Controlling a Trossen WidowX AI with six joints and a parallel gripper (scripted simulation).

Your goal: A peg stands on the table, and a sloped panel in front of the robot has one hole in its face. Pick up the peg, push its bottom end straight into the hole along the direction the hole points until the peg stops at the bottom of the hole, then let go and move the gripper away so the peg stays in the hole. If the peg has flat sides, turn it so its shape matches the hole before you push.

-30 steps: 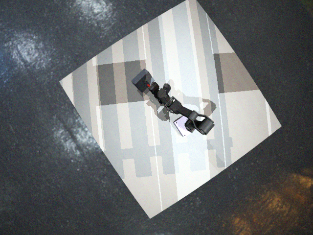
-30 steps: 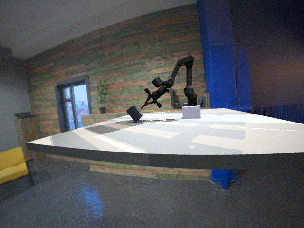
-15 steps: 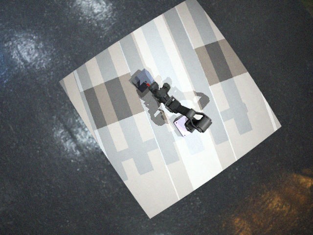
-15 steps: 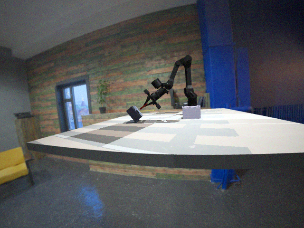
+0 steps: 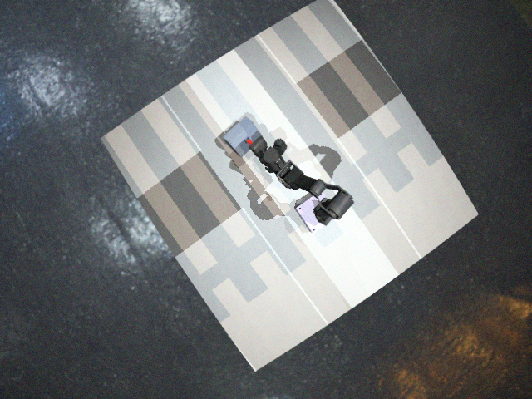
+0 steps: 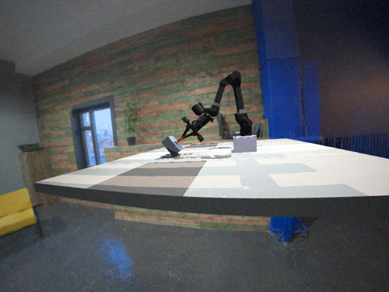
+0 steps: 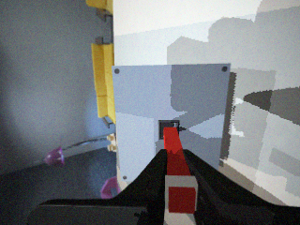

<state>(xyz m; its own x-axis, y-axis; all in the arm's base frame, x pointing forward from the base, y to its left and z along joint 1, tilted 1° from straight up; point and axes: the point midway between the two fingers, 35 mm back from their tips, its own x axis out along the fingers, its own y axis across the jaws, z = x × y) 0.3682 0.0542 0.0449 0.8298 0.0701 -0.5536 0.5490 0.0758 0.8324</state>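
My gripper tip is 6 cm short of the grey-blue sloped panel, 1 cm to the right of it and 4 cm above it. Round my gripper tip: red square peg 1 cm behind, 1 cm above.
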